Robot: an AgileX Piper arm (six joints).
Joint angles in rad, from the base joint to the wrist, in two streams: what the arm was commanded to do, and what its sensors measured. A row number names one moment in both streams.
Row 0, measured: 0.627, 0.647, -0.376, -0.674, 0.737, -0.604
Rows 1 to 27, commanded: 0.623, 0.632, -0.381, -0.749, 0.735, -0.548; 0.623, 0.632, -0.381, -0.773, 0.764, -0.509; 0.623, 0.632, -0.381, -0.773, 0.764, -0.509; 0.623, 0.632, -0.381, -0.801, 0.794, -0.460; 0.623, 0.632, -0.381, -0.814, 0.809, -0.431; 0.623, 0.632, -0.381, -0.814, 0.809, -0.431; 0.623, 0.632, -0.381, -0.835, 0.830, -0.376; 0.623, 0.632, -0.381, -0.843, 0.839, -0.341; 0.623, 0.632, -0.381, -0.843, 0.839, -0.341; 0.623, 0.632, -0.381, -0.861, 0.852, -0.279; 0.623, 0.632, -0.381, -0.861, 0.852, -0.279; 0.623, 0.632, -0.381, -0.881, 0.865, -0.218; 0.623, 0.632, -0.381, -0.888, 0.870, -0.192; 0.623, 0.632, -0.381, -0.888, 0.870, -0.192; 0.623, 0.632, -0.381, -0.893, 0.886, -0.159; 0.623, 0.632, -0.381, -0.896, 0.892, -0.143; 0.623, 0.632, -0.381, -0.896, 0.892, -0.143; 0.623, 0.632, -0.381, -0.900, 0.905, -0.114; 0.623, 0.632, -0.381, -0.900, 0.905, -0.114; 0.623, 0.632, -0.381, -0.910, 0.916, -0.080; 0.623, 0.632, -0.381, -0.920, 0.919, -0.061; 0.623, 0.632, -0.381, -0.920, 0.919, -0.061; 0.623, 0.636, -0.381, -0.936, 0.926, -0.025; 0.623, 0.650, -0.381, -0.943, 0.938, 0.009; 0.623, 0.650, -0.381, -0.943, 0.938, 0.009; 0.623, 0.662, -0.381, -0.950, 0.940, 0.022; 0.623, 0.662, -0.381, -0.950, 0.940, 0.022
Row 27, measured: 0.627, 0.649, -0.376, -0.851, 0.939, -0.024
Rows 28 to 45, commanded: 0.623, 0.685, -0.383, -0.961, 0.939, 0.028; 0.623, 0.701, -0.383, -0.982, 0.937, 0.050; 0.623, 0.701, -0.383, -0.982, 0.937, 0.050; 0.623, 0.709, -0.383, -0.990, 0.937, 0.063; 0.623, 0.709, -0.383, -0.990, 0.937, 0.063; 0.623, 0.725, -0.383, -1.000, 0.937, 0.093; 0.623, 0.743, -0.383, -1.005, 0.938, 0.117; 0.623, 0.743, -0.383, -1.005, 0.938, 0.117; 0.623, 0.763, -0.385, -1.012, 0.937, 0.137; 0.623, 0.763, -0.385, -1.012, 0.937, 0.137; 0.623, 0.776, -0.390, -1.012, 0.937, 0.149; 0.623, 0.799, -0.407, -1.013, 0.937, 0.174; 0.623, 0.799, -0.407, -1.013, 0.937, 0.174; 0.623, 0.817, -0.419, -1.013, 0.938, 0.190; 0.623, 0.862, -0.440, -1.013, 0.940, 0.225; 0.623, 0.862, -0.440, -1.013, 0.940, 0.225; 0.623, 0.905, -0.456, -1.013, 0.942, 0.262; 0.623, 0.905, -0.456, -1.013, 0.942, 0.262
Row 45, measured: 0.627, 0.858, -0.423, -0.931, 0.939, 0.209
